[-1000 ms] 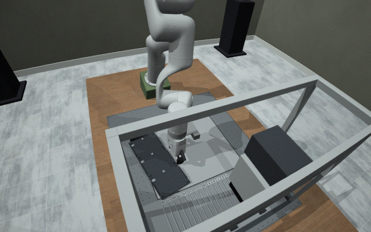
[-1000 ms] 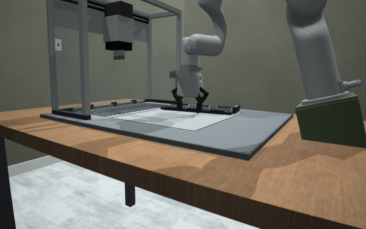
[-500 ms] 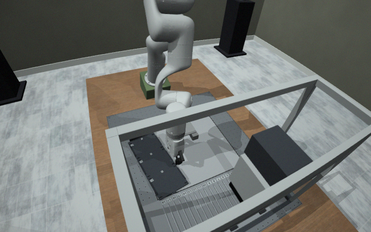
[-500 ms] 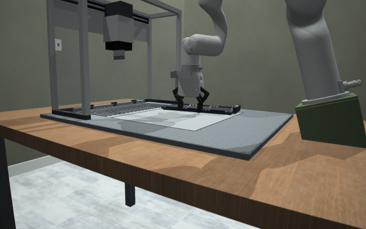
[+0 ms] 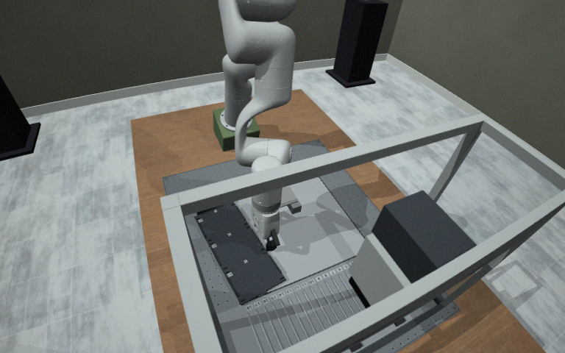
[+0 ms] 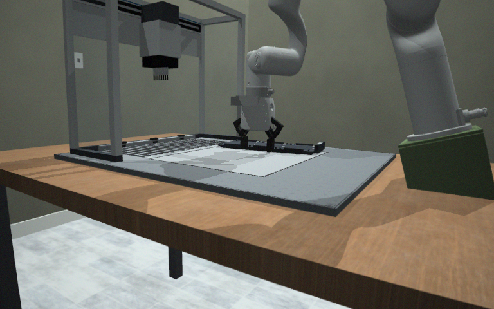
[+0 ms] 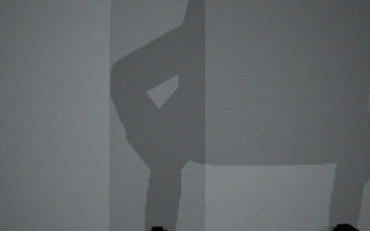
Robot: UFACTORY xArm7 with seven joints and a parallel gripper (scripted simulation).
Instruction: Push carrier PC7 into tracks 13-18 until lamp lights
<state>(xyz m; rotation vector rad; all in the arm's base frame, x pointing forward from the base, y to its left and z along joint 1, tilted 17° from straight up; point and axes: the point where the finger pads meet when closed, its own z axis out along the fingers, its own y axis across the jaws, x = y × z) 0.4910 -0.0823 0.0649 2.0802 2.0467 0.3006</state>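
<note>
My hand is 9 cm to the left of the carrier PC7.
</note>
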